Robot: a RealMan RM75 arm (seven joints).
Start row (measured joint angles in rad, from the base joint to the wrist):
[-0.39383, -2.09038, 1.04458, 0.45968, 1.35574, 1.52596, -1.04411]
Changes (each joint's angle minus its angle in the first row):
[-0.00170, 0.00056, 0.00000, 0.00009, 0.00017, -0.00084, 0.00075]
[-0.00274, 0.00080, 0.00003, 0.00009, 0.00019, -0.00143, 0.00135]
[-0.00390, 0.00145, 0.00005, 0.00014, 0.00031, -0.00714, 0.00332]
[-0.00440, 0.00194, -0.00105, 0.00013, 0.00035, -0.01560, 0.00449]
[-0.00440, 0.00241, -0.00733, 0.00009, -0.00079, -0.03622, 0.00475]
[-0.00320, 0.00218, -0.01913, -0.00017, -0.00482, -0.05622, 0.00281]
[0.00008, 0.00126, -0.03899, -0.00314, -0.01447, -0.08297, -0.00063]
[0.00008, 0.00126, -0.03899, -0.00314, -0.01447, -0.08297, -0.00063]
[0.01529, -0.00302, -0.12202, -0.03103, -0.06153, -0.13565, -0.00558]
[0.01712, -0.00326, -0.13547, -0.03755, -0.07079, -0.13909, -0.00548]
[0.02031, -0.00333, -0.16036, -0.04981, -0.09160, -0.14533, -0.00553]
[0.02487, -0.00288, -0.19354, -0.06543, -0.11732, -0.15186, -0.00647]
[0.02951, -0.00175, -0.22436, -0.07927, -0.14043, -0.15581, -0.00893]
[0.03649, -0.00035, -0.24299, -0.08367, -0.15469, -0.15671, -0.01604]
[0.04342, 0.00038, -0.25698, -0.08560, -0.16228, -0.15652, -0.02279]
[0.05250, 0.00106, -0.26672, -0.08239, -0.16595, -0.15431, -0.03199]
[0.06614, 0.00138, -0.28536, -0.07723, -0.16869, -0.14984, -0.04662]
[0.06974, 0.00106, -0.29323, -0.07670, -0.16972, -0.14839, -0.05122]
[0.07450, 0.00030, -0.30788, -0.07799, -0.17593, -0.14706, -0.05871]
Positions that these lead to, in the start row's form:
[-0.39553, -2.08982, 1.04458, 0.45977, 1.35591, 1.52512, -1.04336]
[-0.39657, -2.08958, 1.04461, 0.45977, 1.35593, 1.52453, -1.04276]
[-0.39773, -2.08893, 1.04463, 0.45982, 1.35605, 1.51882, -1.04079]
[-0.39823, -2.08844, 1.04353, 0.45981, 1.35609, 1.51036, -1.03962]
[-0.39823, -2.08797, 1.03725, 0.45977, 1.35495, 1.48974, -1.03936]
[-0.39703, -2.08820, 1.02545, 0.45951, 1.35092, 1.46974, -1.04130]
[-0.39375, -2.08912, 1.00559, 0.45654, 1.34127, 1.44299, -1.04474]
[-0.39375, -2.08912, 1.00559, 0.45654, 1.34127, 1.44299, -1.04474]
[-0.37854, -2.09340, 0.92256, 0.42865, 1.29421, 1.39031, -1.04969]
[-0.37671, -2.09364, 0.90911, 0.42213, 1.28495, 1.38687, -1.04959]
[-0.37352, -2.09371, 0.88422, 0.40987, 1.26414, 1.38063, -1.04964]
[-0.36896, -2.09326, 0.85104, 0.39425, 1.23842, 1.37410, -1.05058]
[-0.36432, -2.09213, 0.82022, 0.38041, 1.21531, 1.37015, -1.05304]
[-0.35734, -2.09073, 0.80159, 0.37601, 1.20105, 1.36925, -1.06015]
[-0.35041, -2.09000, 0.78760, 0.37408, 1.19346, 1.36944, -1.06690]
[-0.34133, -2.08932, 0.77786, 0.37729, 1.18979, 1.37165, -1.07610]
[-0.32769, -2.08900, 0.75922, 0.38245, 1.18705, 1.37612, -1.09073]
[-0.32409, -2.08932, 0.75135, 0.38298, 1.18602, 1.37757, -1.09533]
[-0.31933, -2.09008, 0.73670, 0.38169, 1.17981, 1.37890, -1.10282]

